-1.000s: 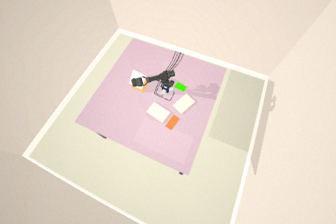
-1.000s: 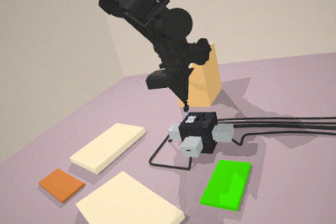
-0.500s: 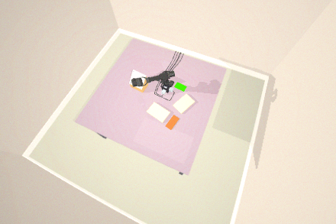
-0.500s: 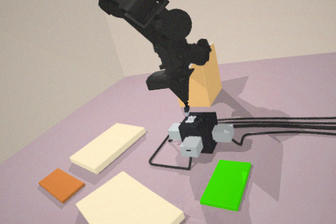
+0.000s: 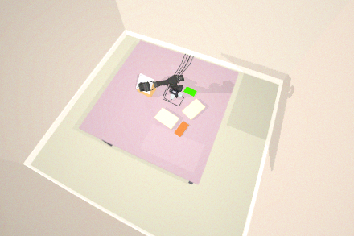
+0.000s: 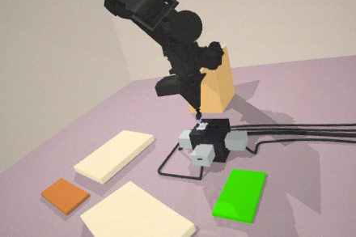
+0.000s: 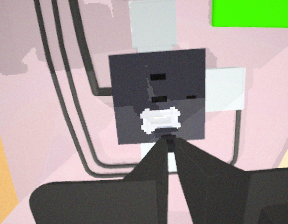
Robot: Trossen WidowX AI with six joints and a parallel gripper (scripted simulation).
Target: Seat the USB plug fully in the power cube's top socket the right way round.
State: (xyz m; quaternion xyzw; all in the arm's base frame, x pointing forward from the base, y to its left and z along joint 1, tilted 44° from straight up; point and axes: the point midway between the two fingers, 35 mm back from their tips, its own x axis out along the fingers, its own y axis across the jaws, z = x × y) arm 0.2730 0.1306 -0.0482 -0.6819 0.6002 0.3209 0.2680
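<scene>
The USB plug lies 2 cm below my gripper tip. Round my gripper tip: green block 13 cm to the left, 12 cm below, 12 cm ahead; then orange tile 28 cm to the right, 27 cm ahead, 12 cm below.
</scene>
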